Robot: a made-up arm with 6 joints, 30 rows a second.
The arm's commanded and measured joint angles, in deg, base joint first. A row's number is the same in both.
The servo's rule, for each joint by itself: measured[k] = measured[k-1] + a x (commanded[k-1-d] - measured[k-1]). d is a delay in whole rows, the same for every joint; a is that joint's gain. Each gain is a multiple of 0.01, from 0.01 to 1. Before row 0 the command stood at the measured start. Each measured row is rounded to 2 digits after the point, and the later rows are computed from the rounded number. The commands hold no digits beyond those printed.
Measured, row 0: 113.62 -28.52 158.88 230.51 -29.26 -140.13
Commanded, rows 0 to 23: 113.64 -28.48 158.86 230.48 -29.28 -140.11; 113.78 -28.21 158.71 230.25 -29.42 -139.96; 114.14 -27.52 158.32 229.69 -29.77 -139.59; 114.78 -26.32 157.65 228.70 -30.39 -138.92; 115.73 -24.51 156.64 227.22 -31.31 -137.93; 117.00 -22.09 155.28 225.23 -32.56 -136.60; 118.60 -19.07 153.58 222.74 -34.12 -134.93; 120.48 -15.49 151.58 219.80 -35.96 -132.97; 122.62 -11.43 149.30 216.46 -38.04 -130.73; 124.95 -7.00 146.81 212.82 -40.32 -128.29; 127.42 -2.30 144.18 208.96 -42.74 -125.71; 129.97 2.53 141.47 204.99 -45.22 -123.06; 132.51 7.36 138.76 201.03 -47.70 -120.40; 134.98 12.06 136.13 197.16 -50.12 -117.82; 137.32 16.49 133.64 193.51 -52.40 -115.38; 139.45 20.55 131.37 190.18 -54.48 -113.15; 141.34 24.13 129.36 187.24 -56.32 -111.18; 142.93 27.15 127.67 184.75 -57.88 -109.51; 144.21 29.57 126.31 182.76 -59.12 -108.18; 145.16 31.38 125.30 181.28 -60.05 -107.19; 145.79 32.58 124.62 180.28 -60.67 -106.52; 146.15 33.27 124.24 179.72 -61.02 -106.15; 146.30 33.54 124.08 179.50 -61.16 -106.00; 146.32 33.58 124.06 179.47 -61.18 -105.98
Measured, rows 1 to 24: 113.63 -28.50 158.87 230.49 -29.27 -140.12; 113.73 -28.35 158.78 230.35 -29.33 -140.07; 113.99 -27.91 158.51 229.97 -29.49 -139.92; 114.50 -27.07 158.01 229.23 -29.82 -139.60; 115.29 -25.71 157.22 228.06 -30.37 -139.07; 116.38 -23.79 156.09 226.42 -31.18 -138.28; 117.80 -21.29 154.63 224.29 -32.27 -137.21; 119.52 -18.22 152.86 221.69 -33.64 -135.85; 121.50 -14.62 150.80 218.66 -35.27 -134.21; 123.71 -10.58 148.49 215.27 -37.14 -132.32; 126.08 -6.19 145.99 211.61 -39.21 -130.20; 128.57 -1.57 143.37 207.77 -41.43 -127.92; 131.09 3.16 140.70 203.86 -43.75 -125.51; 133.58 7.88 138.05 199.97 -46.11 -123.05; 135.97 12.44 135.49 196.22 -48.44 -120.60; 138.20 16.74 133.10 192.72 -50.67 -118.22; 140.21 20.66 130.93 189.54 -52.76 -115.97; 141.95 24.10 129.04 186.76 -54.65 -113.90; 143.40 27.00 127.46 184.44 -56.30 -112.07; 144.53 29.32 126.21 182.61 -57.69 -110.51; 145.34 31.05 125.29 181.26 -58.79 -109.23; 145.86 32.23 124.68 180.37 -59.62 -108.24; 146.14 32.92 124.33 179.87 -60.19 -107.52; 146.26 33.27 124.17 179.64 -60.56 -107.03
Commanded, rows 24 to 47: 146.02 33.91 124.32 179.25 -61.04 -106.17; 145.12 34.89 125.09 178.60 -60.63 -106.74; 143.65 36.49 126.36 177.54 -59.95 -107.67; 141.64 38.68 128.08 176.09 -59.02 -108.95; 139.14 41.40 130.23 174.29 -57.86 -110.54; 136.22 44.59 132.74 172.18 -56.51 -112.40; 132.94 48.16 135.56 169.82 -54.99 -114.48; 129.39 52.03 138.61 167.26 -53.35 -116.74; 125.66 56.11 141.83 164.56 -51.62 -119.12; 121.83 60.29 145.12 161.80 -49.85 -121.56; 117.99 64.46 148.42 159.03 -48.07 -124.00; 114.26 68.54 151.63 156.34 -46.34 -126.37; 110.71 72.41 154.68 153.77 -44.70 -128.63; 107.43 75.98 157.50 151.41 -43.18 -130.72; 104.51 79.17 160.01 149.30 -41.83 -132.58; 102.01 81.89 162.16 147.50 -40.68 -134.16; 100.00 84.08 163.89 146.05 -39.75 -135.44; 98.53 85.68 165.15 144.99 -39.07 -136.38; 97.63 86.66 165.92 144.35 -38.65 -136.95; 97.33 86.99 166.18 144.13 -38.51 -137.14; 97.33 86.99 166.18 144.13 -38.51 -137.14; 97.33 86.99 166.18 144.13 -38.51 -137.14; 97.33 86.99 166.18 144.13 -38.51 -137.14; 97.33 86.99 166.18 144.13 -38.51 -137.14
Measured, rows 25 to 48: 146.11 33.61 124.26 179.41 -60.74 -106.75; 145.48 34.29 124.74 178.94 -60.70 -106.75; 144.31 35.46 125.68 178.13 -60.42 -107.04; 142.60 37.17 127.07 176.95 -59.90 -107.65; 140.39 39.41 128.90 175.41 -59.15 -108.57; 137.72 42.16 131.13 173.54 -58.17 -109.80; 134.66 45.34 133.70 171.38 -56.99 -111.30; 131.29 48.89 136.55 168.99 -55.64 -113.04; 127.69 52.72 139.61 166.42 -54.15 -114.99; 123.94 56.73 142.81 163.74 -52.56 -117.09; 120.13 60.83 146.06 161.01 -50.90 -119.30; 116.37 64.92 149.29 158.30 -49.21 -121.56; 112.75 68.89 152.42 155.67 -47.54 -123.82; 109.35 72.65 155.37 153.20 -45.93 -126.03; 106.25 76.11 158.06 150.94 -44.41 -128.13; 103.54 79.17 160.44 148.94 -43.03 -130.06; 101.27 81.77 162.44 147.26 -41.82 -131.78; 99.52 83.84 164.01 145.94 -40.80 -133.25; 98.31 85.33 165.12 145.02 -40.00 -134.43; 97.68 86.21 165.73 144.50 -39.45 -135.30; 97.46 86.62 165.99 144.29 -39.10 -135.89; 97.38 86.82 166.10 144.20 -38.88 -136.29; 97.35 86.91 166.15 144.16 -38.74 -136.56; 97.34 86.95 166.17 144.14 -38.65 -136.75
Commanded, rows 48 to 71: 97.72 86.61 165.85 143.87 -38.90 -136.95; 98.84 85.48 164.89 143.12 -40.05 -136.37; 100.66 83.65 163.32 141.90 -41.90 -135.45; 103.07 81.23 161.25 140.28 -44.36 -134.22; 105.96 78.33 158.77 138.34 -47.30 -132.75; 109.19 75.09 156.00 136.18 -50.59 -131.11; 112.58 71.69 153.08 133.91 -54.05 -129.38; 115.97 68.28 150.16 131.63 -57.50 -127.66; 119.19 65.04 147.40 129.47 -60.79 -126.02; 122.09 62.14 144.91 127.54 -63.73 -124.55; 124.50 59.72 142.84 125.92 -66.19 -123.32; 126.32 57.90 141.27 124.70 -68.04 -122.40; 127.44 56.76 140.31 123.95 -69.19 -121.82; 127.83 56.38 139.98 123.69 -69.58 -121.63; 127.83 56.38 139.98 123.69 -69.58 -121.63; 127.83 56.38 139.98 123.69 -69.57 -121.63; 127.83 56.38 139.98 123.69 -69.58 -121.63; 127.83 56.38 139.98 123.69 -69.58 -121.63; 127.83 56.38 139.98 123.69 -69.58 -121.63; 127.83 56.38 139.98 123.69 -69.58 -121.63; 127.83 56.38 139.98 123.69 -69.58 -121.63; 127.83 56.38 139.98 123.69 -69.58 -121.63; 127.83 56.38 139.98 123.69 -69.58 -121.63; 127.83 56.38 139.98 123.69 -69.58 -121.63
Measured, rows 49 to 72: 97.58 86.77 165.98 143.98 -38.74 -136.81; 98.39 86.09 165.35 143.48 -39.22 -136.67; 99.84 84.80 164.17 142.56 -40.21 -136.28; 101.91 82.91 162.48 141.24 -41.75 -135.62; 104.50 80.48 160.33 139.56 -43.80 -134.70; 107.50 77.62 157.82 137.60 -46.31 -133.55; 110.75 74.48 155.07 135.46 -49.17 -132.22; 114.09 71.19 152.22 133.24 -52.25 -130.76; 117.35 67.93 149.42 131.05 -55.41 -129.24; 120.38 64.86 146.80 129.01 -58.49 -127.74; 123.02 62.14 144.50 127.22 -61.34 -126.33; 125.13 59.89 142.63 125.76 -63.82 -125.07; 126.61 58.23 141.28 124.71 -65.81 -124.03; 127.39 57.25 140.53 124.12 -67.20 -123.26; 127.67 56.79 140.21 123.87 -68.08 -122.74; 127.77 56.57 140.08 123.77 -68.63 -122.38; 127.81 56.47 140.02 123.72 -68.98 -122.14; 127.82 56.42 140.00 123.70 -69.20 -121.98; 127.83 56.40 139.99 123.69 -69.34 -121.87; 127.83 56.39 139.98 123.69 -69.43 -121.79; 127.83 56.38 139.98 123.69 -69.49 -121.74; 127.83 56.38 139.98 123.69 -69.52 -121.70; 127.83 56.38 139.98 123.69 -69.54 -121.68; 127.83 56.38 139.98 123.69 -69.55 -121.66
